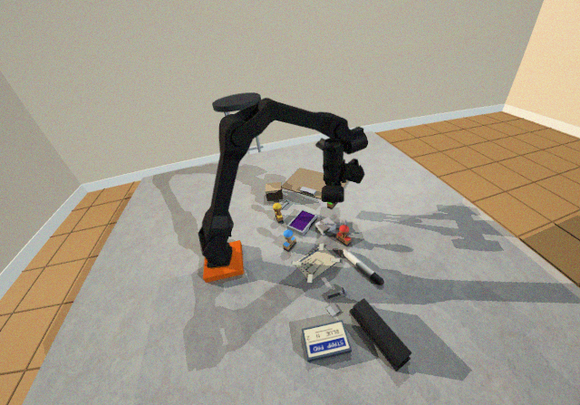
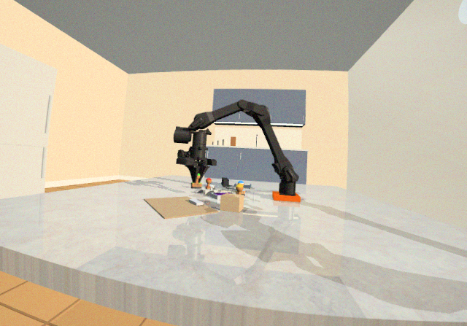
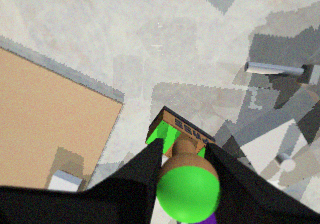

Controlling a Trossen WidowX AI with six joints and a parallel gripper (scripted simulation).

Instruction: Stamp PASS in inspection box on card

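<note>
My gripper tip is 110 mm past the purple ink pad, 50 mm above it and 30 mm to the left of it. From my gripper tip the other things lie so: yellow-knobbed stamp 180 mm behind, 30 mm below; green-knobbed stamp right at my gripper tip; red-knobbed stamp 130 mm to the right, 30 mm below.
</note>
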